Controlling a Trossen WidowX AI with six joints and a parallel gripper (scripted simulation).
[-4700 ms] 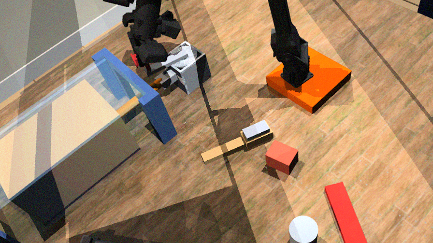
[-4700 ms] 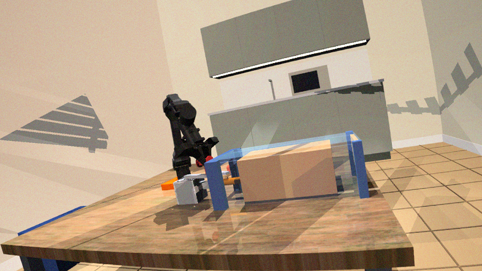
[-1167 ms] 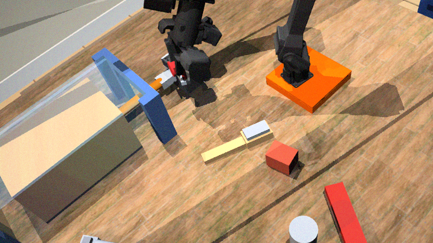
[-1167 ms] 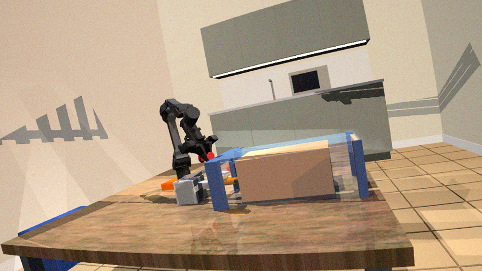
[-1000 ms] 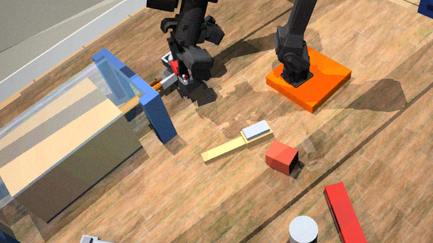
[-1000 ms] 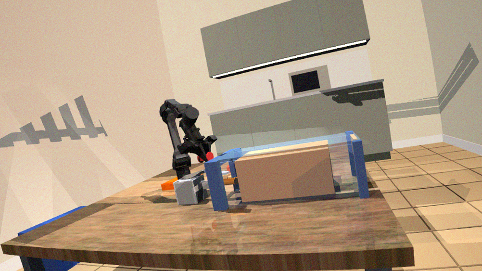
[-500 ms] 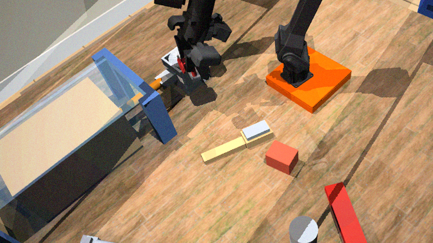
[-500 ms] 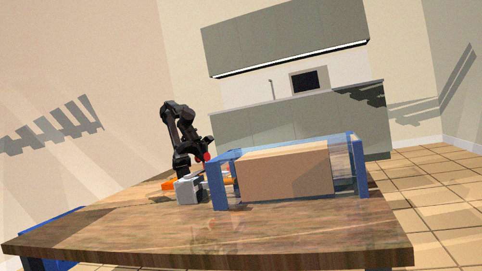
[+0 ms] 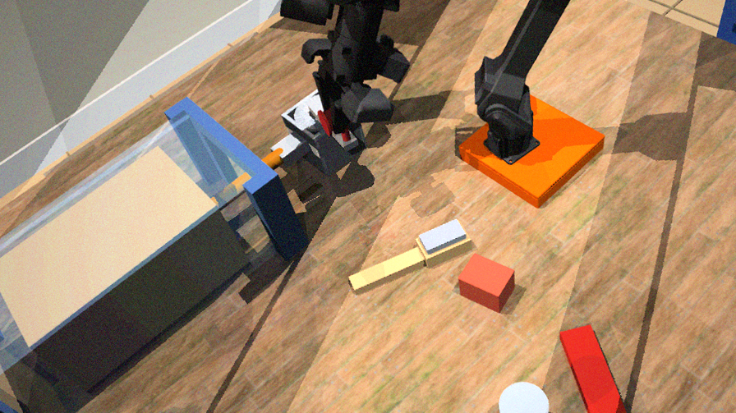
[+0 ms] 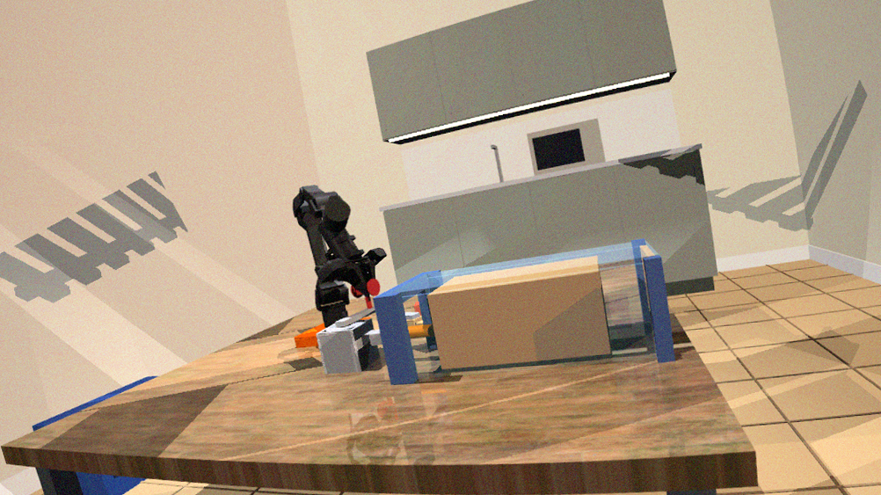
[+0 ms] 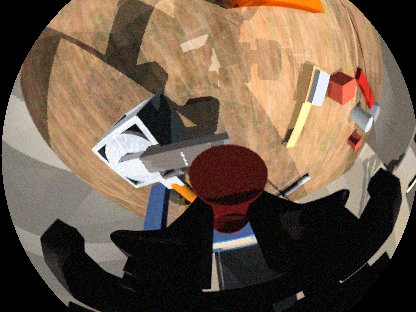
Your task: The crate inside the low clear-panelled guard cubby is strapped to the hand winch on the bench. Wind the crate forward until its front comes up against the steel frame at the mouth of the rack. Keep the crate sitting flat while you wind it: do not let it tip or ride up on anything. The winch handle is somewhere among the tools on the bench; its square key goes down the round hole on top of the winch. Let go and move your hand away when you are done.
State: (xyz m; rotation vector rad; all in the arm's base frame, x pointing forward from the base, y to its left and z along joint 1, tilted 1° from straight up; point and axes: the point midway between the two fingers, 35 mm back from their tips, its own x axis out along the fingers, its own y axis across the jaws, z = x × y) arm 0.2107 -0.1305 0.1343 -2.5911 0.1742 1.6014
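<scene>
Right now the winch handle is 40 mm to the right of my gripper tip, 30 mm below it and 20 mm behind it. Also, from my gripper tip: red knob (20 mm behind); then wooden brush (190 mm to the left, 110 mm below, 10 mm ahead); then grey winch (110 mm to the right, 100 mm below, 30 mm behind).
</scene>
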